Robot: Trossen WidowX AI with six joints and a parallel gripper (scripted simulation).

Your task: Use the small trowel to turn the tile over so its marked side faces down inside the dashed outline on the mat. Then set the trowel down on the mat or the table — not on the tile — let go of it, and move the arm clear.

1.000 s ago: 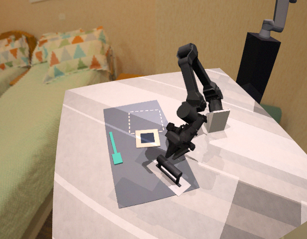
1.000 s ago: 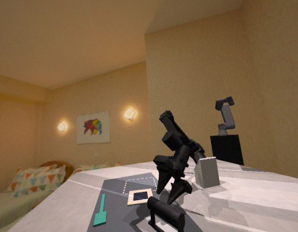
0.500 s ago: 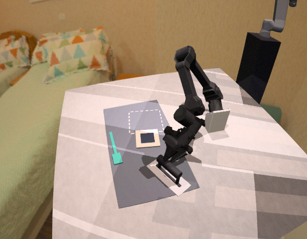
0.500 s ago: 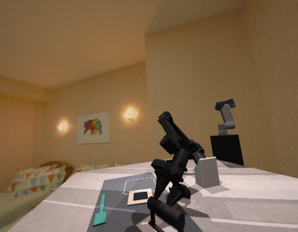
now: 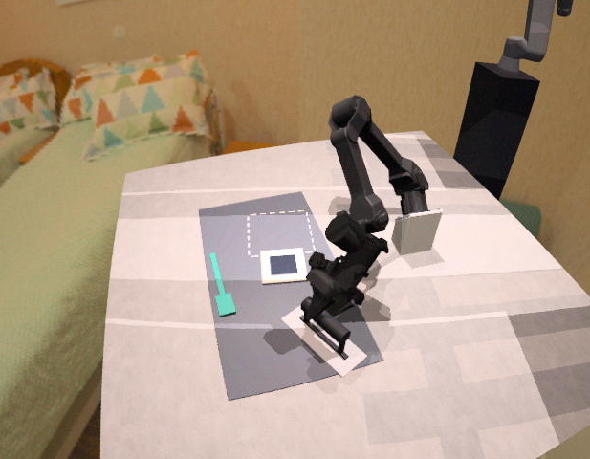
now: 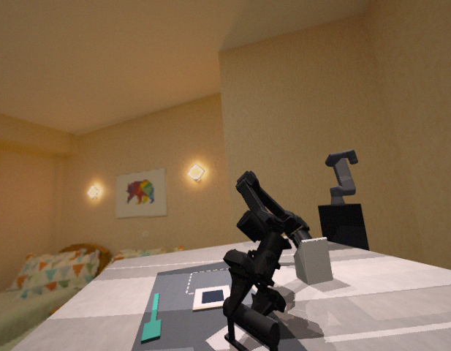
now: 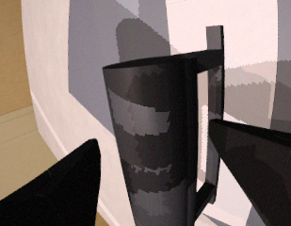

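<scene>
Right now the white-bladed tool is 1 cm behind my gripper tip, 1 cm to the right of it and 2 cm below it. From my gripper tip the other things lie so: tile 4 cm ahead, 22 cm to the right, 6 cm below; teal trowel 20 cm ahead, 16 cm to the right, 6 cm below; grey mat 7 cm ahead, 20 cm to the right, 8 cm below.
</scene>
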